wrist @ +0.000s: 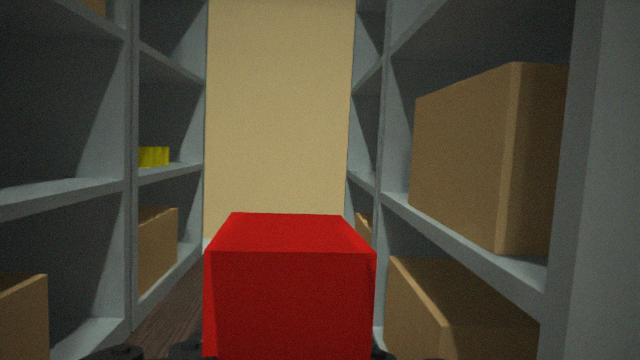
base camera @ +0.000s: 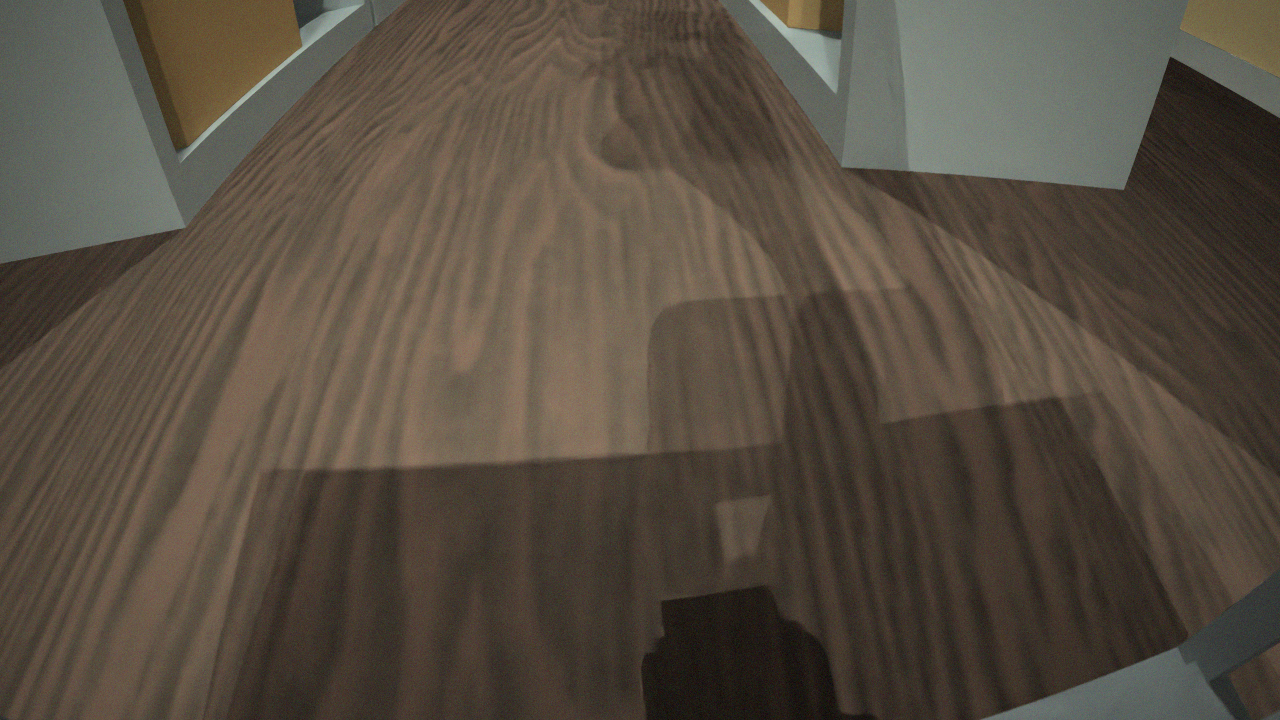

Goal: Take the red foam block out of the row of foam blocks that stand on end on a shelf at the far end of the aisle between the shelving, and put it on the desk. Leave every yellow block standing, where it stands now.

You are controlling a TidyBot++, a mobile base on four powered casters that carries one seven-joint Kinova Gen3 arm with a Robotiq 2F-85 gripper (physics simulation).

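Places are measured from the arm's base along level axes (x back, y right, z up), in centimetres.
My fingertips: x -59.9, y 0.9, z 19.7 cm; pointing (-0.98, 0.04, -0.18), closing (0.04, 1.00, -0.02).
Note:
Behind a point stands the place of what it marks.
The red foam block (wrist: 290, 295) @[x -54.2, y 0.9, z 24.1 cm] fills the lower middle of the wrist view, upright between the fingers. My gripper (wrist: 285, 341) @[x -59.9, y 0.9, z 19.7 cm] is shut on it; dark parts of the fingers show at the bottom edge on both sides of the block, and the rest of the gripper is hidden. Yellow blocks (wrist: 153, 157) @[x -227.3, y -60.9, z 17.8 cm] stand close together on a middle shelf (wrist: 175, 171) @[x -215.5, y -47.5, z 12.7 cm] of the left shelving, far down the aisle; their exact number cannot be told. The desk does not show in either view.
Shelving stands on both sides of the aisle, left (base camera: 71, 134) @[x -80.5, y -66.1, z -23.1 cm] (wrist: 131, 200) @[x -173.7, y -49.9, z 6.1 cm] and right (base camera: 1002, 98) @[x -75.3, y 48.1, z -28.7 cm] (wrist: 560, 200) @[x -79.2, y 28.0, z 23.8 cm], with brown boxes (base camera: 219, 62) (wrist: 460, 160) on it. A beige wall (wrist: 277, 110) @[x -264.5, y -5.0, z 45.8 cm] closes the far end. The wooden floor (base camera: 501, 223) @[x -68.0, y -8.6, z -39.6 cm] carries the robot's shadow.

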